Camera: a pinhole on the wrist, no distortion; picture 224 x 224 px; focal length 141.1 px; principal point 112.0 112.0 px. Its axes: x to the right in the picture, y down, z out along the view. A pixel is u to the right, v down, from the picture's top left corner.
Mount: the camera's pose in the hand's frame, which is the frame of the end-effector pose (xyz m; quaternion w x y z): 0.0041 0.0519 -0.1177 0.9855 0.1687 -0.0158 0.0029
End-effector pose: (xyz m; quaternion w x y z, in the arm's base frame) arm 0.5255 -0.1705 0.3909 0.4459 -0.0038 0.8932 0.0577
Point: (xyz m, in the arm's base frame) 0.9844 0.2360 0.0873
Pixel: outside the picture
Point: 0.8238 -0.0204 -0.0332
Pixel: 157 172
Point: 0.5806 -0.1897 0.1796
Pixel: 178 114
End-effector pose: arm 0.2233 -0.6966 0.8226 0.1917 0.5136 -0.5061 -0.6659
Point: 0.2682 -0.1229 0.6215
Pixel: 13 22
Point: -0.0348 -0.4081 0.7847
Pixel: 87 121
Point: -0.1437 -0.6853 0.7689
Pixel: 171 160
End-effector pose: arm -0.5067 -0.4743 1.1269 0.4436 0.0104 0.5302 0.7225
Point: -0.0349 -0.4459 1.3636
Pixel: 12 113
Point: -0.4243 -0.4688 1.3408
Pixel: 24 203
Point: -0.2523 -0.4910 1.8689
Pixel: outside the picture
